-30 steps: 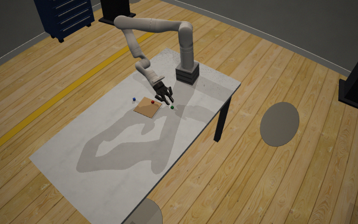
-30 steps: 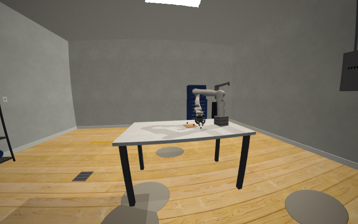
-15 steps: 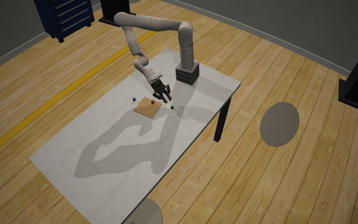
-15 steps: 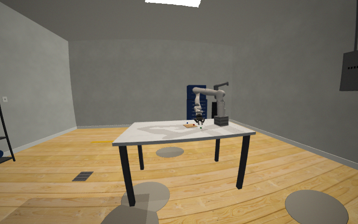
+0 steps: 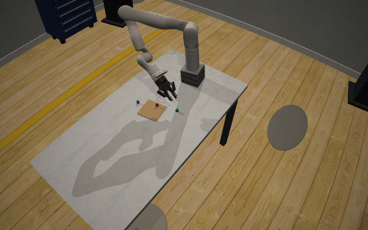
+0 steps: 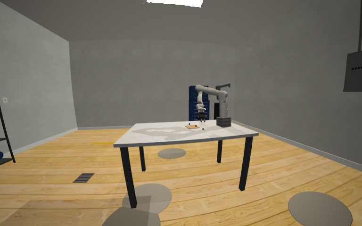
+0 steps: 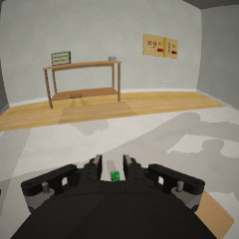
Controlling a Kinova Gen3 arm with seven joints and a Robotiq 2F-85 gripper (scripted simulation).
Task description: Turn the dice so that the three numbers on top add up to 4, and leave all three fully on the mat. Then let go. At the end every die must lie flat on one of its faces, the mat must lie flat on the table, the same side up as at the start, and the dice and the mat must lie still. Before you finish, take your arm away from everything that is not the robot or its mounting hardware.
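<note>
Now: hand 20 mm short of the green die, 40 mm to the right of it and 80 mm above it. Also, from my hand: blue die: 80 mm ahead, 220 mm to the right, 80 mm below; then tan mat: 90 mm ahead, 100 mm to the right, 90 mm below; then red die: 40 mm ahead, 90 mm to the right, 80 mm below.
</note>
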